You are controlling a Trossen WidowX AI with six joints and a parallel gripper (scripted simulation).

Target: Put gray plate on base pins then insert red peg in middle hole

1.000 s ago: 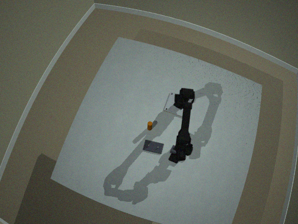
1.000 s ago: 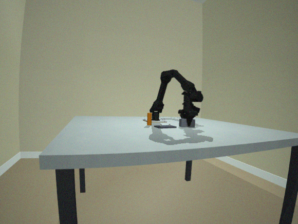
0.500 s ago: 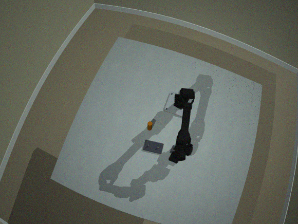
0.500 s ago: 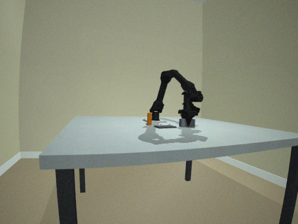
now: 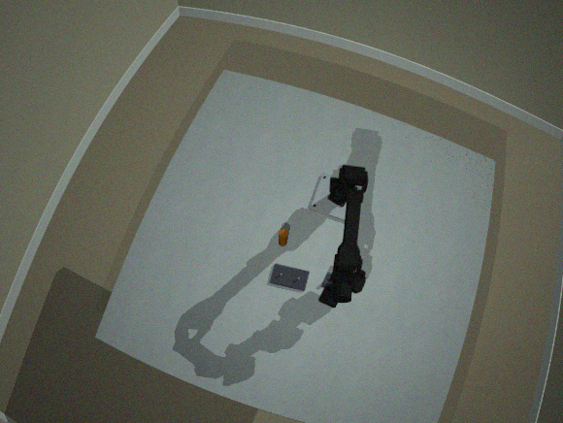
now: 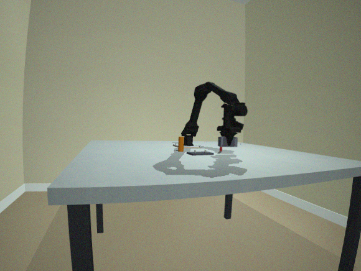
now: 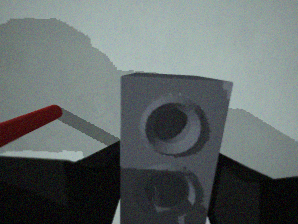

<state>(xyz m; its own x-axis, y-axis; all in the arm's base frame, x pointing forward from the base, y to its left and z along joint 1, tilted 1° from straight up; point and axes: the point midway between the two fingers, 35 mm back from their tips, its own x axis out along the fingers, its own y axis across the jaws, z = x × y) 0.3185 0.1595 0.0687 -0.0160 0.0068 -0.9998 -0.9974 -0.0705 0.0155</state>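
Right now the dark flat base is 160 mm to the right of my gripper tip, 40 mm below it and 40 mm ahead of it. Also, from my gripper tip: red peg 100 mm behind; then orange cylinder 240 mm to the right, 60 mm behind; then gray plate 30 mm above.
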